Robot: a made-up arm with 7 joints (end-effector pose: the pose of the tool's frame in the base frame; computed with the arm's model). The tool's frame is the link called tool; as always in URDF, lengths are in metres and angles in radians.
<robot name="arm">
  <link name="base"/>
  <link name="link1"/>
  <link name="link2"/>
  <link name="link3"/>
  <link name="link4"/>
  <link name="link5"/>
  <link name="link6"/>
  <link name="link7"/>
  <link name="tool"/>
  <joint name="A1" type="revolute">
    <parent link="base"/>
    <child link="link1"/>
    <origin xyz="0.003 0.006 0.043" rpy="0 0 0"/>
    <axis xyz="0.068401 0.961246 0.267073"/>
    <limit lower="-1.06" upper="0.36" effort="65" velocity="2.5"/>
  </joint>
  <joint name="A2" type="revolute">
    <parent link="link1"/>
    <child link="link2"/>
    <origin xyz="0 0.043 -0.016" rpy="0 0 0"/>
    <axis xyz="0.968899 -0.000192 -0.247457"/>
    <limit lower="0.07" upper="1.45" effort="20" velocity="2.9"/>
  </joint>
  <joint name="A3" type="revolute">
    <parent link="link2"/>
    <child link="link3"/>
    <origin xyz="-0.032 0.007 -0.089" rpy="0 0 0"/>
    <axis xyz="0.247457 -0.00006 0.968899"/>
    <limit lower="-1.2" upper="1.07" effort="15" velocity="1.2"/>
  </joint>
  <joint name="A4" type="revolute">
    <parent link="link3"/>
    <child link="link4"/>
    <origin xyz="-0.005 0.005 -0.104" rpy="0 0 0"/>
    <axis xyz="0.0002 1 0.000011"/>
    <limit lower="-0.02" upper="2" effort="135" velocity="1.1"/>
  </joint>
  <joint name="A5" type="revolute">
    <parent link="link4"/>
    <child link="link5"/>
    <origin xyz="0.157 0.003 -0.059" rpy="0 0 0"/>
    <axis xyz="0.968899 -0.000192 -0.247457"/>
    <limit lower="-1.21" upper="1.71" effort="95" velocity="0.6"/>
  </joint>
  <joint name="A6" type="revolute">
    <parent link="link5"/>
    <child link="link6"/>
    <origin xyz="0.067 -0.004 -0.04" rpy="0 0 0"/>
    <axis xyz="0.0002 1 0.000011"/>
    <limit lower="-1.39" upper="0.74" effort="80" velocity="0.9"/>
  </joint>
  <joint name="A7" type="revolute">
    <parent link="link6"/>
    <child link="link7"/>
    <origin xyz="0 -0.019 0.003" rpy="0 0 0"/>
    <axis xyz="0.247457 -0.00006 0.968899"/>
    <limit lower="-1.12" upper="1.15" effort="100" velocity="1.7"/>
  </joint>
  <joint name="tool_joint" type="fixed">
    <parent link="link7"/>
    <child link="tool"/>
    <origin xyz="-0.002 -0.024 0.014" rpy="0 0 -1.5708"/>
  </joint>
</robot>
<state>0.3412 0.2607 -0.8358 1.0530 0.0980 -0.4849 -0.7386</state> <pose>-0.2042 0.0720 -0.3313 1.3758 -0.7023 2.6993</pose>
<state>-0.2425 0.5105 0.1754 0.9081 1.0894 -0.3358 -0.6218</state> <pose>0.1156 0.2607 -0.3161 0.0559 1.6719 -2.2656</pose>
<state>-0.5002 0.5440 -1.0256 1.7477 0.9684 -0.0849 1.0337</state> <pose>0.0765 0.3271 -0.3172 1.7695 1.9175 -1.6650</pose>
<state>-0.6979 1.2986 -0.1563 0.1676 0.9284 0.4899 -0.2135</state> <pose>0.3298 0.2607 0.0169 1.3967 1.5988 -0.6122</pose>
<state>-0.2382 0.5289 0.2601 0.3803 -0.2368 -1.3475 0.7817</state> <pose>0.2357 0.2071 -0.2178 1.0179 -0.9256 -0.5040</pose>
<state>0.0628 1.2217 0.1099 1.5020 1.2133 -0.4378 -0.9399</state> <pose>-0.0715 0.4427 -0.0804 1.3672 -2.3342 1.4614</pose>
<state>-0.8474 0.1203 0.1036 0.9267 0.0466 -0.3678 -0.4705</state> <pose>0.3368 0.0191 -0.2314 0.2508 -0.1538 -2.1332</pose>
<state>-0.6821 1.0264 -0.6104 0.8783 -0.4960 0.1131 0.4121</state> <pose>0.2936 0.2708 -0.2020 0.4660 0.9017 -0.9901</pose>
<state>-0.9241 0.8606 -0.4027 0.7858 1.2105 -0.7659 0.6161</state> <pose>0.3651 0.2526 -0.1253 2.2497 0.6430 -1.6144</pose>
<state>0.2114 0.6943 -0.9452 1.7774 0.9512 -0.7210 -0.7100</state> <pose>-0.1788 0.3569 -0.1689 1.2614 -1.2274 1.3474</pose>
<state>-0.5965 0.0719 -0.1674 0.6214 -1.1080 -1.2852 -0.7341</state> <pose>0.2839 -0.0396 -0.2258 0.5988 -1.3743 -1.4060</pose>
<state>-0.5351 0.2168 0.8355 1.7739 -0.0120 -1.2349 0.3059</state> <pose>0.1115 0.0620 -0.3765 0.0413 -0.0043 -0.5502</pose>
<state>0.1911 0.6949 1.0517 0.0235 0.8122 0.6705 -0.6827</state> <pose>0.0841 0.3809 -0.0673 -0.0471 1.3113 -0.6101</pose>
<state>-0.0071 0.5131 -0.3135 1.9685 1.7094 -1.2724 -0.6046</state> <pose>-0.1641 0.3122 -0.2273 1.1846 -0.4021 1.8813</pose>
